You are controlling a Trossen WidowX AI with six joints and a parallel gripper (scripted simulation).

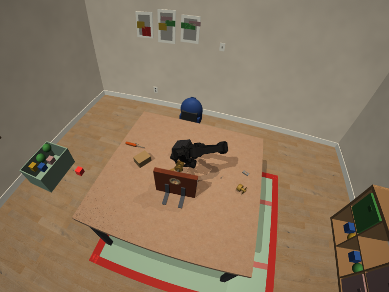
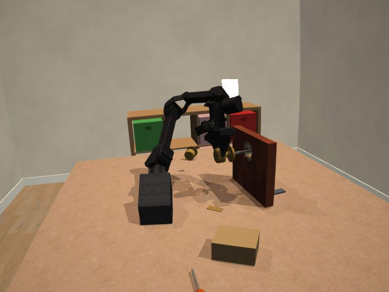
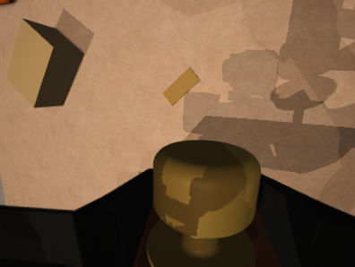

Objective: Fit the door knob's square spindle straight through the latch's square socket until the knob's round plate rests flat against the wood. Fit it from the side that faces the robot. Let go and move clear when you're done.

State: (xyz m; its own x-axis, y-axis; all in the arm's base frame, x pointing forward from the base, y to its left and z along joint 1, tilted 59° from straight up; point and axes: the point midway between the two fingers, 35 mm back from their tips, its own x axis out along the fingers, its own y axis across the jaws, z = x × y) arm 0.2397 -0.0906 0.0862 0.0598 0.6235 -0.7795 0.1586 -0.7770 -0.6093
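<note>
Right now the dark red wooden door panel is 13 cm ahead of my hand, 5 cm below it and 2 cm to the left of it. From my hand the other things lie so: screwdriver: 52 cm to the right, 19 cm below, 14 cm behind; tan box: 37 cm to the right, 17 cm below, 2 cm behind; flat plate: 20 cm below, 10 cm to the right, 4 cm behind.
</note>
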